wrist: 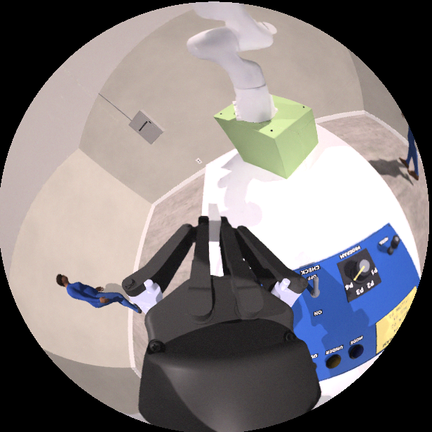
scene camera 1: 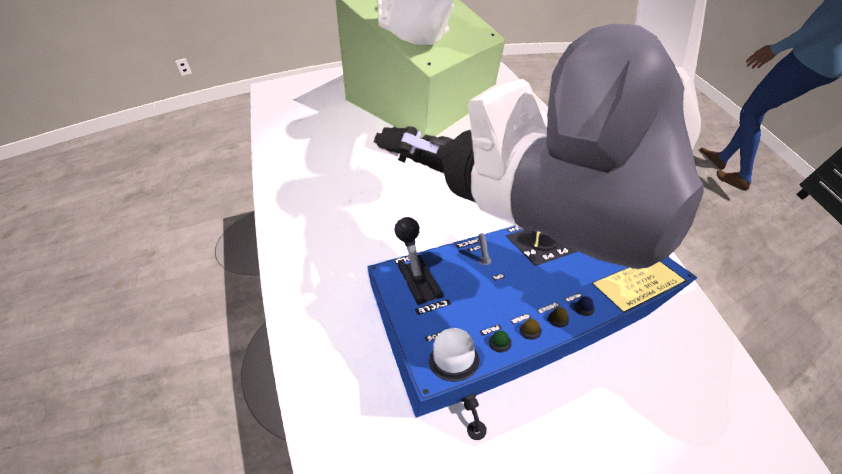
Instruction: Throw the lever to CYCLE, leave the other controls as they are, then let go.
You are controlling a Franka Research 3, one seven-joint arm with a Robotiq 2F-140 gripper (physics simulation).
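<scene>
The lever (scene camera 1: 414,259) has a black ball on a grey shaft. In the scene view it stands in its slot and leans toward the far end, away from the CYCLE label (scene camera 1: 432,306) at the near end. The far label is partly hidden by the shaft. The lever does not show in the wrist view. My gripper (scene camera 1: 382,139) (wrist: 211,211) is shut and empty, its fingers close together. It hangs beyond the blue panel (scene camera 1: 471,294) (wrist: 325,325), past the lever's ball and apart from it.
A toggle switch (scene camera 1: 484,250) (wrist: 315,287) and a program knob (scene camera 1: 537,238) (wrist: 362,267) sit on the panel. A white dome (scene camera 1: 453,350) and several small lamps line its near side. A green block (scene camera 1: 388,76) (wrist: 280,145) stands at the far end of the white table.
</scene>
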